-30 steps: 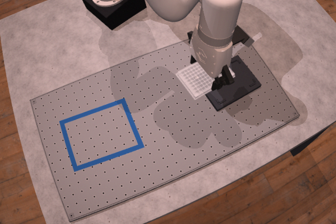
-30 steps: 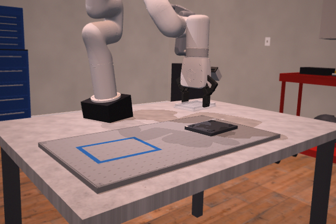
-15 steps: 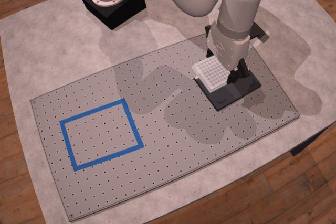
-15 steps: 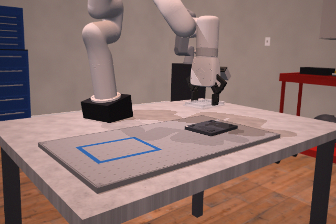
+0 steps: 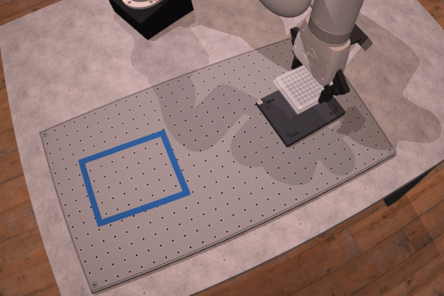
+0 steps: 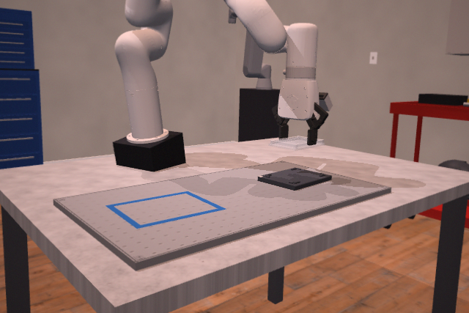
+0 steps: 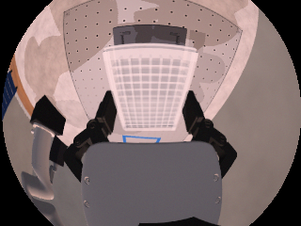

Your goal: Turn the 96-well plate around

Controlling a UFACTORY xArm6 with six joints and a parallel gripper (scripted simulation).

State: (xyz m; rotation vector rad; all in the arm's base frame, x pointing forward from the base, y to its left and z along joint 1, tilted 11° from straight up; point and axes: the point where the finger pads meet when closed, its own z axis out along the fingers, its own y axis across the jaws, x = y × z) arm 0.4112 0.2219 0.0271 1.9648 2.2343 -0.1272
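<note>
Right now my hand is 1 cm above the 96-well plate. The rest, counted from my hand: plate nest N1: 10 cm below; then small A1 mark: 4 cm behind, 8 cm to the right, 10 cm below.
</note>
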